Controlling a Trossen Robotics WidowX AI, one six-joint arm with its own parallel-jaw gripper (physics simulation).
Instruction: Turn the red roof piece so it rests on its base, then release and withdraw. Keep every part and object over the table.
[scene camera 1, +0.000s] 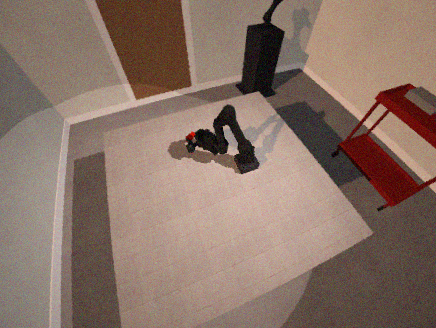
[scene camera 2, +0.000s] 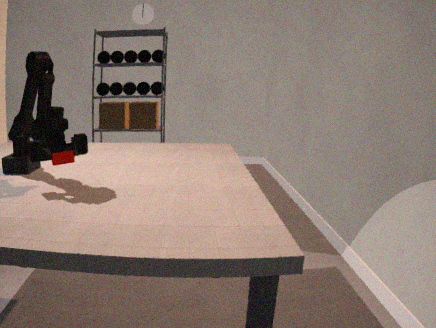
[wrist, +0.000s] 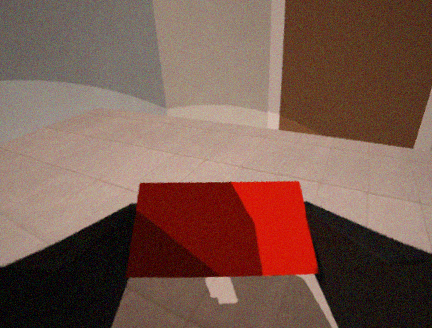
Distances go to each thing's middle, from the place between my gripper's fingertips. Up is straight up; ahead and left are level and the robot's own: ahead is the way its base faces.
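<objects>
Red roof piece (wrist: 197, 229): 1 cm to the left of my hand.
</objects>
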